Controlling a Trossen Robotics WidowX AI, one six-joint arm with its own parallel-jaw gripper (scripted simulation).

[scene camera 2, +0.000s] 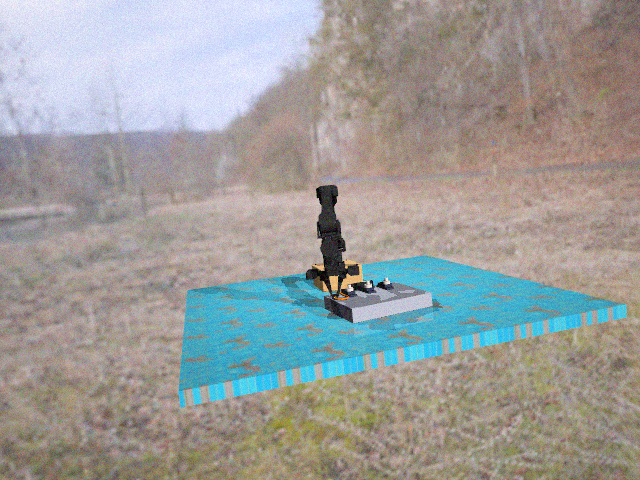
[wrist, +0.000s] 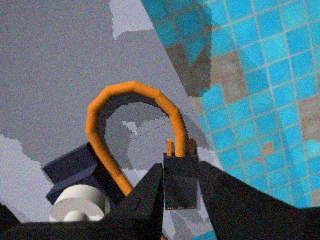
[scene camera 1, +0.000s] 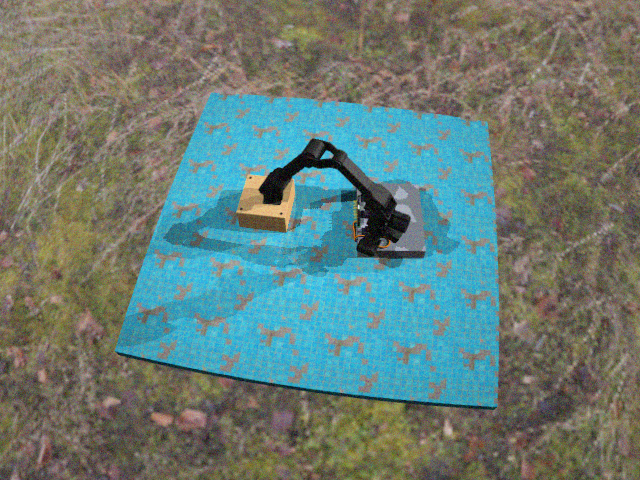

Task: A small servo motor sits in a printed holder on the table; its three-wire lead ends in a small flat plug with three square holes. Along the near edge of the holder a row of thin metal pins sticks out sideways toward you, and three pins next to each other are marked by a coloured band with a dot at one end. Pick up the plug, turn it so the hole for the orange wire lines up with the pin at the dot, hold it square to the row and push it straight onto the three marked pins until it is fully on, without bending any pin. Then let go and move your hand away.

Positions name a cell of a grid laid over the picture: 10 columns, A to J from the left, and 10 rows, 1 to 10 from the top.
Labels:
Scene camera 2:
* gripper: F7
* grey holder: F7
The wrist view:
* gripper: F8
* grey holder: B3
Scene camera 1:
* gripper: F6
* grey holder: G6

